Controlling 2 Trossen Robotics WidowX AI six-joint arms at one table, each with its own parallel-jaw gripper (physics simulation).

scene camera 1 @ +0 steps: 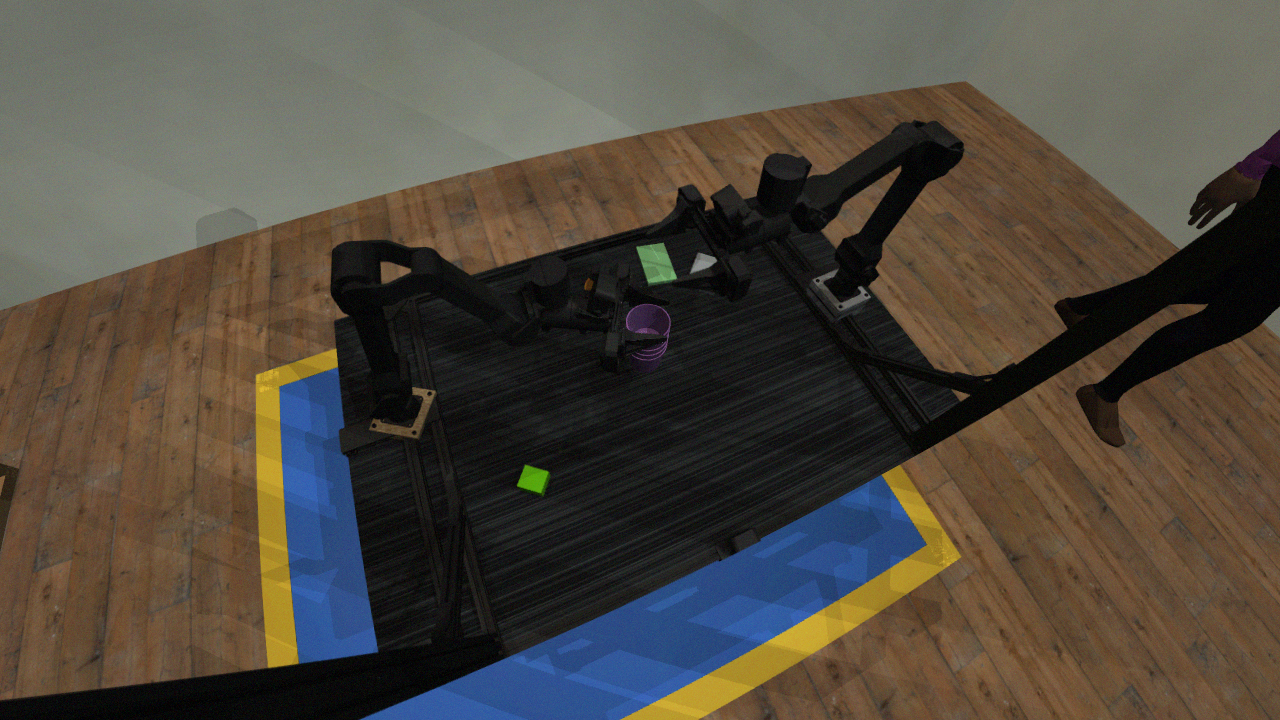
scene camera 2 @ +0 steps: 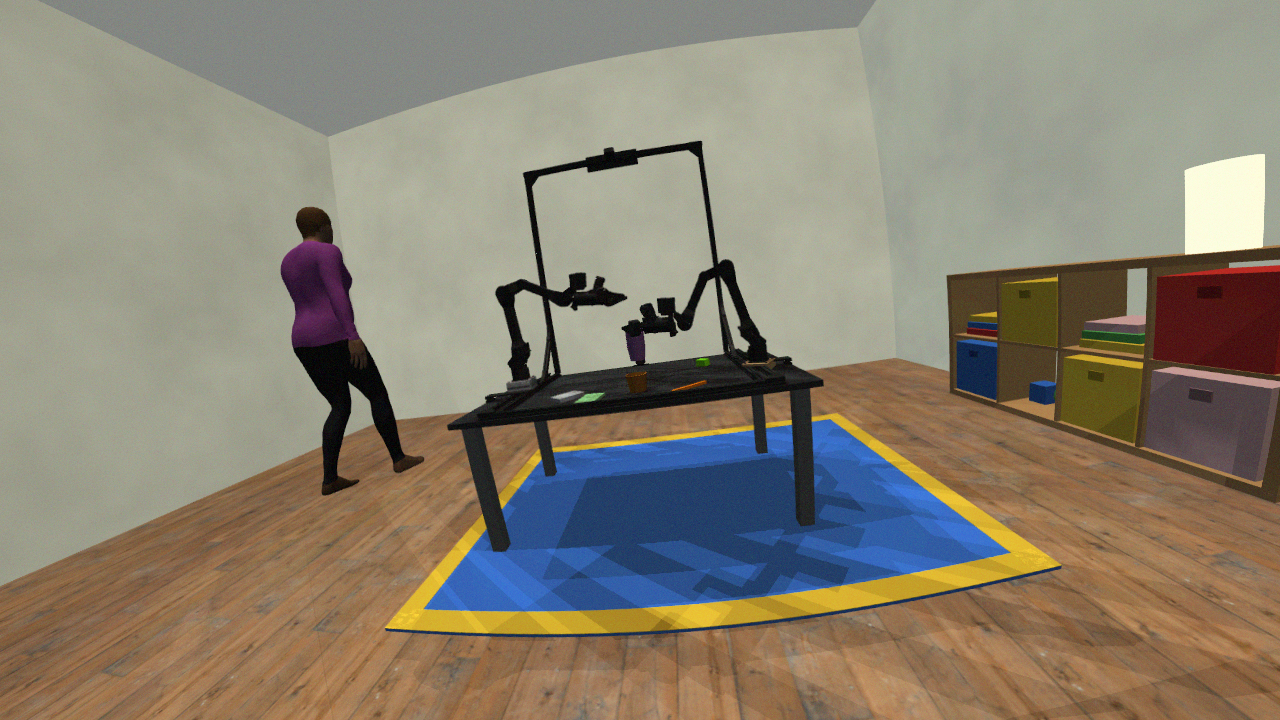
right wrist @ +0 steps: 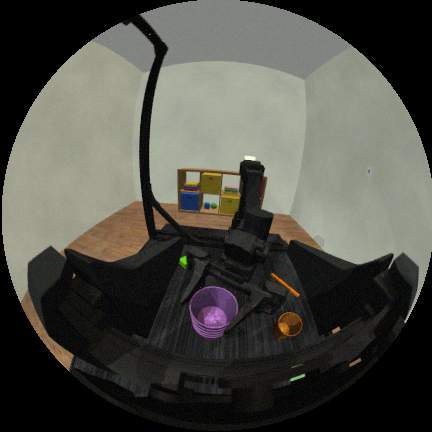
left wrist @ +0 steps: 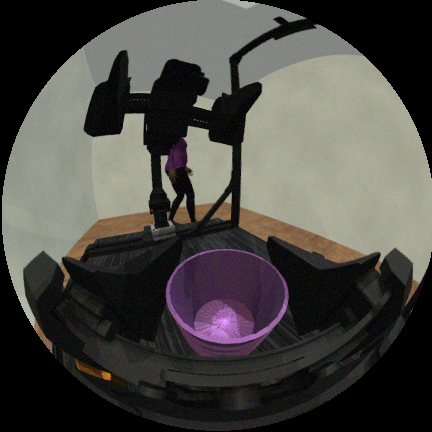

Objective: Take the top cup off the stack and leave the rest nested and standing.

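Seen in the pictures: left gripper, fingertip midpoint: (scene camera 1: pixel 668 320) (scene camera 2: pixel 627 327) (right wrist: pixel 200 318) (left wrist: pixel 224 241); right gripper, fingertip midpoint: (scene camera 1: pixel 658 259) (scene camera 2: pixel 625 296) (right wrist: pixel 237 244) (left wrist: pixel 199 59); left arm's base, link origin: (scene camera 1: pixel 402 409) (scene camera 2: pixel 758 360); right arm's base, link origin: (scene camera 1: pixel 841 288) (scene camera 2: pixel 521 379) (left wrist: pixel 161 224).
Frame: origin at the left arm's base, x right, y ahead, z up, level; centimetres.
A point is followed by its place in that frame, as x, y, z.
A stack of nested purple cups (scene camera 1: pixel 646 354) (scene camera 2: pixel 635 349) (left wrist: pixel 225 320) {-15.5, 44.4, 11.8} (right wrist: pixel 213 315) {-15.6, 43.7, 11.8} hangs upright above the black table (scene camera 1: pixel 760 402) {-14.1, 69.1, -2.9}. Several close-set rims show below the top one, and they stay nested. My left gripper (scene camera 1: pixel 648 317) {-15.8, 47.5, 18.6} (scene camera 2: pixel 635 331) {-15.8, 47.5, 18.6} (left wrist: pixel 224 241) {-15.8, 47.5, 18.6} (right wrist: pixel 200 318) {-15.8, 47.5, 18.6} is shut on the stack near its top, one finger on each side. Which of the cups the fingers press on is hard to tell. The stack's bottom is mostly hidden in the wrist views. My right gripper (scene camera 1: pixel 642 261) {-17.3, 44.7, 30.8} (scene camera 2: pixel 623 297) {-17.3, 44.7, 30.8} (left wrist: pixel 199 59) is open and empty, higher up and apart from the stack.
An orange cup (scene camera 2: pixel 636 382) {-36.2, 31.2, 0.8} (right wrist: pixel 290 325) {-35.5, 31.1, -1.4} and an orange stick (scene camera 2: pixel 689 385) {-29.6, 14.4, -1.9} (right wrist: pixel 285 285) {-30.0, 15.2, -2.1} are on the table. A green block (scene camera 1: pixel 534 480) {8.9, 28.4, -0.1} (scene camera 2: pixel 702 361) {6.5, 27.0, -0.7} (right wrist: pixel 183 261) {8.4, 29.7, -0.1}, a pale green sheet (scene camera 1: pixel 656 263) {-46.8, 43.7, -1.9} (scene camera 2: pixel 588 397) {-46.9, 44.4, -1.9} and a white piece (scene camera 1: pixel 702 262) {-48.8, 54.7, -1.4} (scene camera 2: pixel 565 394) {-46.0, 56.8, -1.4} also lie there.
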